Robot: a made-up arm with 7 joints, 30 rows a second.
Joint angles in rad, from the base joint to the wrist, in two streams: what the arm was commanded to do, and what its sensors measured. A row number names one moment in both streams.
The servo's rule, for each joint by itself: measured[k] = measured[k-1] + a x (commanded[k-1-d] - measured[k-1]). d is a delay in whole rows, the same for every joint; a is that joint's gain. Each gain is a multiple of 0.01, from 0.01 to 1. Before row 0 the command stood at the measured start. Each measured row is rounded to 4 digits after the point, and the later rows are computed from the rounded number. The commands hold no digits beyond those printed.
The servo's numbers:
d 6
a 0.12 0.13 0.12 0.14 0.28 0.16 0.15
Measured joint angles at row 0: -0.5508 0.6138 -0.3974 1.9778 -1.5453 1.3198 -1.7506
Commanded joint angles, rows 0 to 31: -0.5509 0.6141 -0.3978 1.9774 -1.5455 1.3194 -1.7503; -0.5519 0.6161 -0.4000 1.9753 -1.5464 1.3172 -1.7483; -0.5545 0.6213 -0.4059 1.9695 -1.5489 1.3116 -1.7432; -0.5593 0.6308 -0.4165 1.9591 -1.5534 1.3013 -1.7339; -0.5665 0.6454 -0.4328 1.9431 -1.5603 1.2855 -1.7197; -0.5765 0.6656 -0.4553 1.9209 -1.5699 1.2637 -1.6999; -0.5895 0.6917 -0.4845 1.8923 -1.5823 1.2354 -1.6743; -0.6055 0.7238 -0.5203 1.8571 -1.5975 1.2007 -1.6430; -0.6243 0.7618 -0.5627 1.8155 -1.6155 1.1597 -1.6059; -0.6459 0.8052 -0.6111 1.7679 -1.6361 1.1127 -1.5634; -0.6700 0.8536 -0.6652 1.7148 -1.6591 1.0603 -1.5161; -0.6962 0.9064 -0.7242 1.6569 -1.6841 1.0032 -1.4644; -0.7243 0.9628 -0.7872 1.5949 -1.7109 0.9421 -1.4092; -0.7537 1.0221 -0.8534 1.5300 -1.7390 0.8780 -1.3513; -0.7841 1.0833 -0.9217 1.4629 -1.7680 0.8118 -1.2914; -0.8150 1.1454 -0.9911 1.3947 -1.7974 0.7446 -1.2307; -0.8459 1.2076 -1.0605 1.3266 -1.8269 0.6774 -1.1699; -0.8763 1.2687 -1.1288 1.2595 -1.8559 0.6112 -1.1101; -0.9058 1.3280 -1.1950 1.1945 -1.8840 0.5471 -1.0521; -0.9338 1.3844 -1.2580 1.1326 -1.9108 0.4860 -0.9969; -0.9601 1.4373 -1.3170 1.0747 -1.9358 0.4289 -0.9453; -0.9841 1.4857 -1.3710 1.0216 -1.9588 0.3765 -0.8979; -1.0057 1.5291 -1.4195 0.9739 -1.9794 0.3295 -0.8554; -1.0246 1.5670 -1.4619 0.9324 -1.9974 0.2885 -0.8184; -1.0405 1.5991 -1.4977 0.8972 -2.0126 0.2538 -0.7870; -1.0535 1.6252 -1.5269 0.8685 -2.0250 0.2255 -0.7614; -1.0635 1.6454 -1.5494 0.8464 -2.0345 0.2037 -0.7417; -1.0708 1.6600 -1.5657 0.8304 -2.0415 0.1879 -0.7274; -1.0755 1.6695 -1.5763 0.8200 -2.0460 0.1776 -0.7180; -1.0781 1.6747 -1.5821 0.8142 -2.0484 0.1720 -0.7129; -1.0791 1.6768 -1.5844 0.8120 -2.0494 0.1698 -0.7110; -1.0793 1.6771 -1.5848 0.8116 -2.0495 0.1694 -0.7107
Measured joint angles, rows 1 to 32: -0.5508 0.6138 -0.3974 1.9778 -1.5453 1.3198 -1.7506; -0.5508 0.6138 -0.3974 1.9778 -1.5453 1.3198 -1.7506; -0.5508 0.6138 -0.3974 1.9778 -1.5453 1.3198 -1.7506; -0.5508 0.6138 -0.3974 1.9778 -1.5453 1.3198 -1.7506; -0.5508 0.6138 -0.3974 1.9778 -1.5453 1.3198 -1.7506; -0.5508 0.6138 -0.3974 1.9778 -1.5453 1.3198 -1.7506; -0.5508 0.6138 -0.3974 1.9777 -1.5454 1.3197 -1.7506; -0.5509 0.6141 -0.3977 1.9774 -1.5457 1.3193 -1.7503; -0.5513 0.6150 -0.3987 1.9763 -1.5466 1.3181 -1.7492; -0.5523 0.6171 -0.4008 1.9739 -1.5485 1.3154 -1.7469; -0.5540 0.6208 -0.4046 1.9696 -1.5518 1.3106 -1.7428; -0.5567 0.6266 -0.4107 1.9628 -1.5569 1.3031 -1.7364; -0.5606 0.6351 -0.4196 1.9529 -1.5640 1.2923 -1.7271; -0.5660 0.6466 -0.4317 1.9395 -1.5734 1.2776 -1.7145; -0.5730 0.6616 -0.4474 1.9221 -1.5852 1.2587 -1.6982; -0.5817 0.6803 -0.4670 1.9005 -1.5995 1.2353 -1.6780; -0.5923 0.7028 -0.4908 1.8745 -1.6162 1.2073 -1.6537; -0.6048 0.7293 -0.5188 1.8440 -1.6352 1.1746 -1.6253; -0.6191 0.7597 -0.5510 1.8091 -1.6564 1.1374 -1.5929; -0.6353 0.7938 -0.5873 1.7700 -1.6795 1.0959 -1.5567; -0.6532 0.8314 -0.6274 1.7270 -1.7043 1.0504 -1.5169; -0.6726 0.8722 -0.6710 1.6805 -1.7304 1.0015 -1.4740; -0.6934 0.9158 -0.7177 1.6310 -1.7574 0.9496 -1.4284; -0.7153 0.9617 -0.7670 1.5790 -1.7850 0.8955 -1.3807; -0.7382 1.0093 -0.8184 1.5252 -1.8127 0.8398 -1.3314; -0.7617 1.0581 -0.8712 1.4702 -1.8402 0.7832 -1.2812; -0.7855 1.1074 -0.9247 1.4148 -1.8670 0.7265 -1.2308; -0.8093 1.1566 -0.9783 1.3598 -1.8927 0.6705 -1.1809; -0.8329 1.2050 -1.0312 1.3058 -1.9170 0.6159 -1.1321; -0.8559 1.2521 -1.0829 1.2535 -1.9395 0.5635 -1.0850; -0.8781 1.2972 -1.1327 1.2036 -1.9600 0.5139 -1.0403; -0.8991 1.3398 -1.1800 1.1567 -1.9782 0.4678 -0.9985
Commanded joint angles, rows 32 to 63: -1.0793 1.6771 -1.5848 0.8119 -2.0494 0.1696 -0.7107; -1.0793 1.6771 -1.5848 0.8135 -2.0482 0.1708 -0.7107; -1.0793 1.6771 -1.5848 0.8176 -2.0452 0.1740 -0.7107; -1.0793 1.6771 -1.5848 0.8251 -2.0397 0.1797 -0.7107; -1.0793 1.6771 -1.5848 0.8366 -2.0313 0.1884 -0.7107; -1.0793 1.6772 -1.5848 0.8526 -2.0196 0.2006 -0.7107; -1.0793 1.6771 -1.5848 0.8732 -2.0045 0.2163 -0.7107; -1.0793 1.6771 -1.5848 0.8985 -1.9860 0.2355 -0.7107; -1.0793 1.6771 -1.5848 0.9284 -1.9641 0.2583 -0.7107; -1.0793 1.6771 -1.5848 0.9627 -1.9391 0.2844 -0.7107; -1.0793 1.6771 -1.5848 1.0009 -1.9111 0.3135 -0.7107; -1.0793 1.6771 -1.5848 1.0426 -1.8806 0.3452 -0.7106; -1.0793 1.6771 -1.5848 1.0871 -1.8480 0.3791 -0.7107; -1.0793 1.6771 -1.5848 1.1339 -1.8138 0.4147 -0.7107; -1.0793 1.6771 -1.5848 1.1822 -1.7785 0.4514 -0.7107; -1.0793 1.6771 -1.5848 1.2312 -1.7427 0.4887 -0.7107; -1.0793 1.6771 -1.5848 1.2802 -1.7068 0.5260 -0.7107; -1.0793 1.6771 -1.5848 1.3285 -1.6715 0.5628 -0.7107; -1.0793 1.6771 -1.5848 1.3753 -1.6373 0.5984 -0.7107; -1.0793 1.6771 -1.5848 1.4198 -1.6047 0.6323 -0.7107; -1.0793 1.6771 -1.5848 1.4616 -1.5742 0.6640 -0.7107; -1.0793 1.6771 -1.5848 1.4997 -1.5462 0.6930 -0.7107; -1.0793 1.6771 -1.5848 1.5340 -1.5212 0.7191 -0.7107; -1.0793 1.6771 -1.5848 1.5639 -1.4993 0.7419 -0.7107; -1.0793 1.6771 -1.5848 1.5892 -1.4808 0.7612 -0.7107; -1.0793 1.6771 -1.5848 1.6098 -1.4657 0.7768 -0.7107; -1.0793 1.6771 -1.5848 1.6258 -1.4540 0.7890 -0.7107; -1.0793 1.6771 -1.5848 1.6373 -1.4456 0.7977 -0.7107; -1.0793 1.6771 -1.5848 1.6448 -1.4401 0.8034 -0.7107; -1.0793 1.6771 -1.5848 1.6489 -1.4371 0.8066 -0.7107; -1.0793 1.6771 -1.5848 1.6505 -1.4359 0.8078 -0.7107; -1.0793 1.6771 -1.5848 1.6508 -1.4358 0.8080 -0.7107
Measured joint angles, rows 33 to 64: -0.9188 1.3795 -1.2243 1.1133 -1.9940 0.4255 -0.9600; -0.9370 1.4160 -1.2653 1.0737 -2.0073 0.3875 -0.9251; -0.9536 1.4490 -1.3026 1.0382 -2.0181 0.3539 -0.8940; -0.9685 1.4783 -1.3361 1.0068 -2.0266 0.3248 -0.8668; -0.9818 1.5041 -1.3659 0.9795 -2.0330 0.3000 -0.8434; -0.9935 1.5266 -1.3922 0.9560 -2.0376 0.2791 -0.8235; -1.0038 1.5462 -1.4153 0.9358 -2.0409 0.2616 -0.8066; -1.0129 1.5632 -1.4356 0.9187 -2.0429 0.2471 -0.7922; -1.0209 1.5780 -1.4535 0.9045 -2.0435 0.2354 -0.7800; -1.0279 1.5909 -1.4693 0.8934 -2.0424 0.2265 -0.7696; -1.0341 1.6021 -1.4832 0.8854 -2.0393 0.2204 -0.7608; -1.0395 1.6119 -1.4954 0.8808 -2.0338 0.2172 -0.7533; -1.0443 1.6204 -1.5061 0.8797 -2.0256 0.2171 -0.7469; -1.0485 1.6278 -1.5155 0.8823 -2.0145 0.2200 -0.7415; -1.0522 1.6342 -1.5238 0.8888 -2.0004 0.2261 -0.7369; -1.0555 1.6398 -1.5311 0.8991 -1.9832 0.2354 -0.7330; -1.0584 1.6446 -1.5375 0.9134 -1.9630 0.2479 -0.7297; -1.0609 1.6488 -1.5432 0.9315 -1.9399 0.2635 -0.7268; -1.0631 1.6525 -1.5482 0.9533 -1.9142 0.2820 -0.7244; -1.0650 1.6557 -1.5526 0.9786 -1.8861 0.3032 -0.7223; -1.0667 1.6585 -1.5565 1.0071 -1.8560 0.3269 -0.7206; -1.0682 1.6609 -1.5599 1.0385 -1.8243 0.3528 -0.7191; -1.0695 1.6630 -1.5629 1.0723 -1.7914 0.3805 -0.7178; -1.0707 1.6648 -1.5655 1.1082 -1.7578 0.4097 -0.7167; -1.0717 1.6664 -1.5678 1.1456 -1.7241 0.4399 -0.7158; -1.0726 1.6678 -1.5698 1.1840 -1.6907 0.4707 -0.7150; -1.0734 1.6690 -1.5716 1.2229 -1.6581 0.5016 -0.7144; -1.0741 1.6701 -1.5732 1.2617 -1.6268 0.5322 -0.7138; -1.0747 1.6710 -1.5746 1.2998 -1.5972 0.5621 -0.7133; -1.0753 1.6718 -1.5758 1.3368 -1.5698 0.5909 -0.7129; -1.0758 1.6725 -1.5769 1.3721 -1.5449 0.6181 -0.7126; -1.0762 1.6731 -1.5778 1.4054 -1.5227 0.6435 -0.7123
